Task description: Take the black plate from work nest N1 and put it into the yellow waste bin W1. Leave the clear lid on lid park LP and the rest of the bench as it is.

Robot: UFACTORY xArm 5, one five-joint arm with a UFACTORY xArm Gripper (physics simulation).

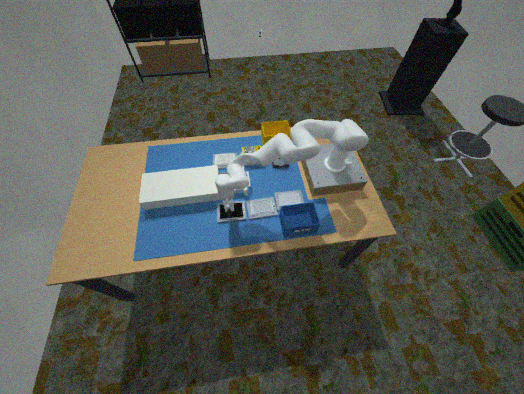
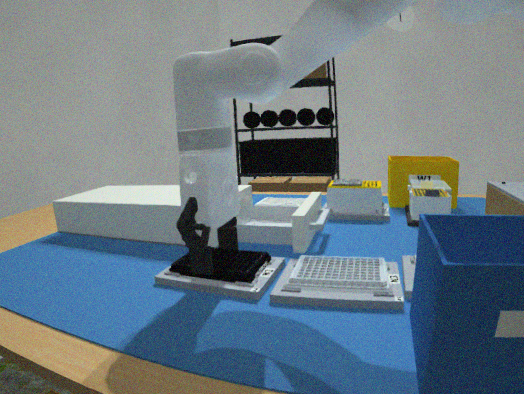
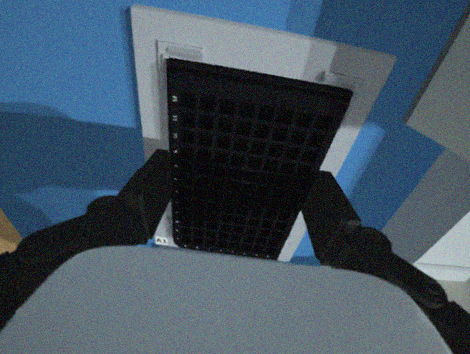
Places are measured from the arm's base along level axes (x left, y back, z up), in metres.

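Pixels of known places: gripper, between the fingertips: (image 1: 229, 210) (image 2: 216, 261) (image 3: 241, 180); arm's base, origin of its link: (image 1: 334, 164).
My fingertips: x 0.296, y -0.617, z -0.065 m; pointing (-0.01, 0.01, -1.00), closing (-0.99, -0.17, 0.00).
Observation:
Ahead of a thing's pixels: the offset from my fingertips to its top centre. "spot": to the spot under its first point.
The black plate @[dy +0.006, dx -0.001, dz +0.005 m] (image 1: 239, 213) (image 2: 252, 262) (image 3: 250, 125) lies flat in the light grey work nest N1 @[dy +0.006, dx -0.001, dz -0.005 m] (image 2: 215, 287) (image 3: 225, 42). My gripper (image 1: 229, 207) (image 2: 215, 257) (image 3: 241, 180) points down, with one black finger against each long side of the plate. The fingers stand wide and look closed on its edges; the plate sits level in the nest. The yellow waste bin W1 @[dy +0.264, dx -0.564, dz +0.099 m] (image 1: 269, 131) (image 2: 400, 175) stands at the back of the bench. A pale flat piece @[dy +0.341, dx -0.083, dz -0.001 m] (image 1: 289, 198) lies right of N3; I cannot read its label or tell if it is the clear lid.
A clear well plate @[dy +0.178, dx -0.028, dz +0.005 m] (image 1: 262, 207) (image 2: 340, 270) lies on nest N3, right of N1. A blue bin @[dy +0.377, dx +0.074, dz +0.099 m] (image 1: 298, 220) (image 2: 465, 300) stands at the front right. A long white device @[spot: dy -0.292, dx -0.127, dz +0.062 m] (image 1: 179, 184) (image 2: 120, 212) lies behind N1. Yellow-topped boxes @[dy +0.113, dx -0.405, dz +0.056 m] (image 2: 355, 197) @[spot: dy +0.292, dx -0.353, dz +0.027 m] (image 2: 430, 202) stand before W1.

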